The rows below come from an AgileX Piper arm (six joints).
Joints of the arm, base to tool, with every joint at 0 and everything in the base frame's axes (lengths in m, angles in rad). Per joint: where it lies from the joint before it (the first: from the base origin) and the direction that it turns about. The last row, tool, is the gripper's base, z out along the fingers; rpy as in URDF.
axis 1: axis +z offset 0 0 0.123
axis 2: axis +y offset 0 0 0
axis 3: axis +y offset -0.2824 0 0.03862
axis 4: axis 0.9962 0 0.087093 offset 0.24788 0 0.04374
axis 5: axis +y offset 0 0 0
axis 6: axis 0.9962 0 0.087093 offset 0.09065 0 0.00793
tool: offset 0 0 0 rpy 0 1.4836 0
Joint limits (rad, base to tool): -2.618..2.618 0..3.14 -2.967..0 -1.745..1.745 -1.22..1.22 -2.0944..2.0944
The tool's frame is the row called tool.
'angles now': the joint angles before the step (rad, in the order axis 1, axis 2, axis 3, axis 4, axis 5, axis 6). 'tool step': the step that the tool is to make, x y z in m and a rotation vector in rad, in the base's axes. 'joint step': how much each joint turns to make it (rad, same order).
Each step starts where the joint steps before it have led.
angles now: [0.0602 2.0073 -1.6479 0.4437 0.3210 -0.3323]
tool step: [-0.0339 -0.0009 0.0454 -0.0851 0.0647 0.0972]
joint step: [-0.0050 -0.1321 -0.0016 -0.1019 0.2196 0.0011]
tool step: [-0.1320 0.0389 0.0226 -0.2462 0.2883 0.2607]
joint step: [0.1694 -0.3711 0.2998 -0.2335 0.3955 0.0247]
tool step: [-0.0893 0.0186 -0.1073 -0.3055 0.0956 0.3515]
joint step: [0.2215 -0.1584 0.5604 -0.2300 -0.2091 -0.0781]
